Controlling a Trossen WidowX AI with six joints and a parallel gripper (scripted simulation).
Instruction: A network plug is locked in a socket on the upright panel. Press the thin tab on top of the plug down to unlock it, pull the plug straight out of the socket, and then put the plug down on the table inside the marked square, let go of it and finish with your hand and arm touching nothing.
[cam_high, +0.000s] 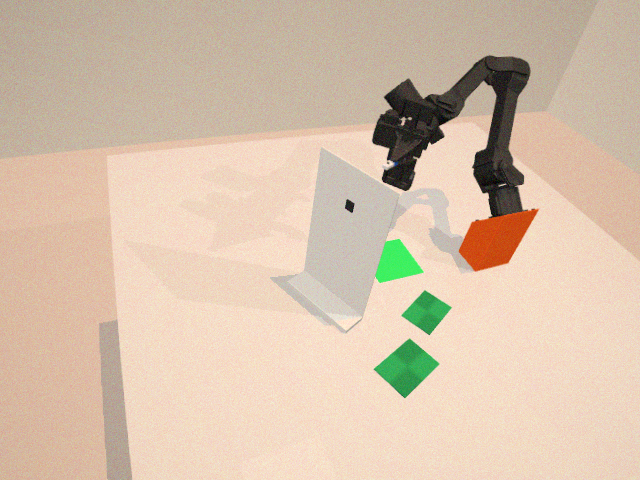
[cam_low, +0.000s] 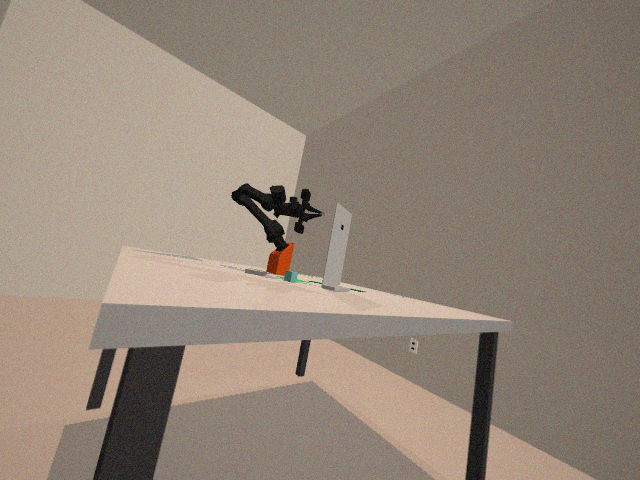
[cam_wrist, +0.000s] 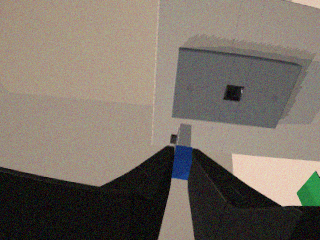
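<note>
The bright green square lies 290 mm below my gripper tip, 90 mm behind it and 30 mm to the right of it. From my gripper tip the other things lie so: thin pale tab 10 mm ahead; then blue plug right at my gripper tip; then grey upright panel 150 mm below, 100 mm ahead, 50 mm to the left.
</note>
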